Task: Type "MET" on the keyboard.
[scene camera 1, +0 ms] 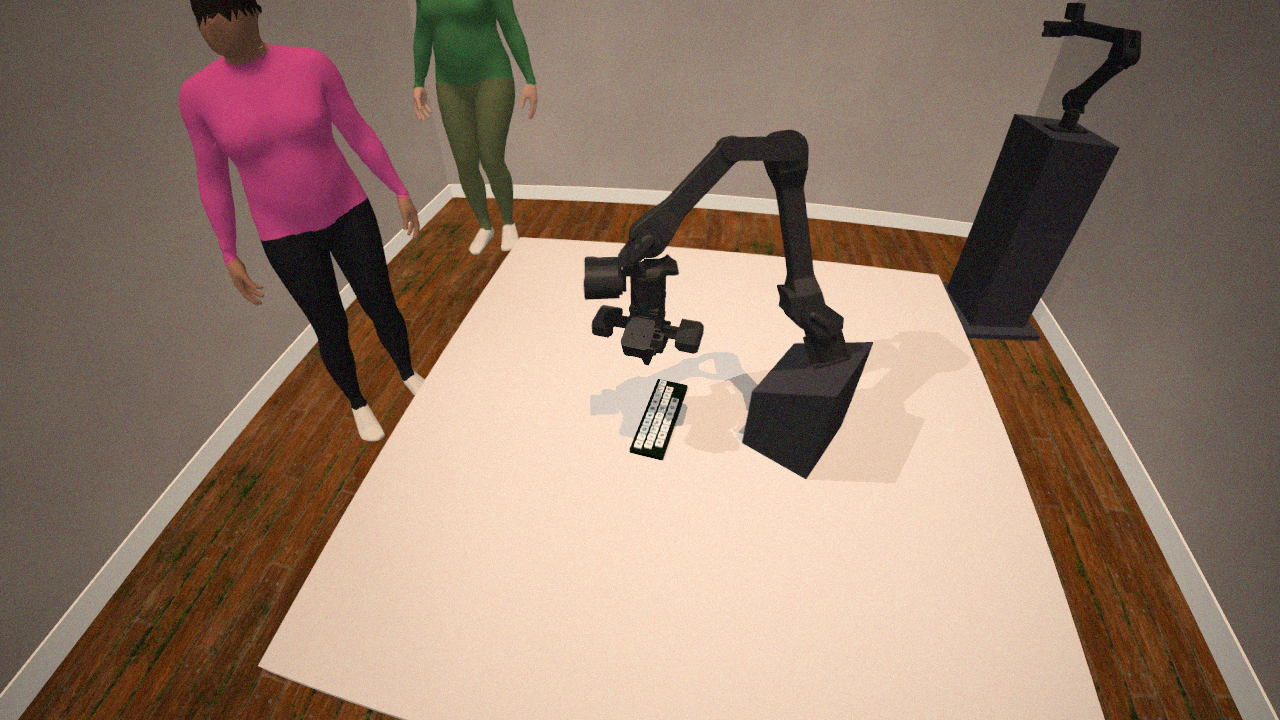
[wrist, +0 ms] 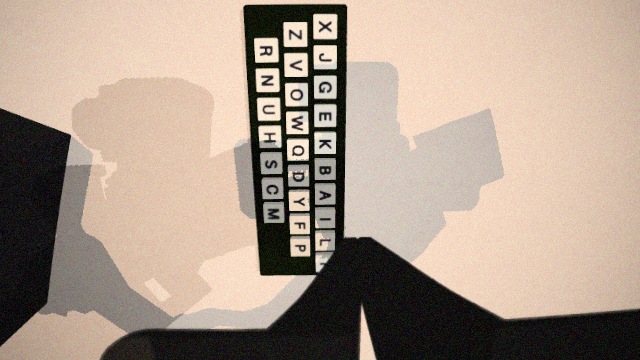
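Seen in the pictures: gripper, fingertip midpoint: [scene camera 1: 647, 363] [wrist: 356, 250]; arm's base, origin of the base link: [scene camera 1: 830, 356].
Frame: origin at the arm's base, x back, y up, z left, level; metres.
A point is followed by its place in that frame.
Note:
A black keyboard [scene camera 1: 658, 419] @(x -0.304, y -0.184, z -0.003 m) [wrist: 298, 150] @(x -0.303, y -0.181, z -0.011 m) with three rows of pale letter keys lies flat. In the wrist view its rows run up and down, with the letters turned sideways. The M key [wrist: 273, 213] @(x -0.272, y -0.181, z -0.052 m) ends the left row, and the E key [wrist: 325, 116] @(x -0.327, y -0.181, z 0.007 m) is in the right row between G and K. The T key [wrist: 321, 264] @(x -0.295, y -0.181, z -0.102 m) is at the bottom of the right row, mostly hidden by a finger. My gripper [scene camera 1: 646, 359] @(x -0.326, y -0.044, z -0.017 m) [wrist: 356, 250] @(x -0.326, y -0.044, z -0.017 m) is shut and empty, pointing down above the level of the keyboard. In the wrist view its tips show just right of the lower keyboard end.
The keyboard lies on a large pale mat [scene camera 1: 626, 573] @(x -0.347, y -0.197, z 0.318 m). My arm's dark base block [scene camera 1: 792, 411] @(x -0.075, y -0.047, z 0.090 m) stands to its right in the scene view. Two people [scene camera 1: 290, 152] [scene camera 1: 474, 98] stand at the left and back. A second arm stands on a dark pedestal [scene camera 1: 1029, 223] at the right.

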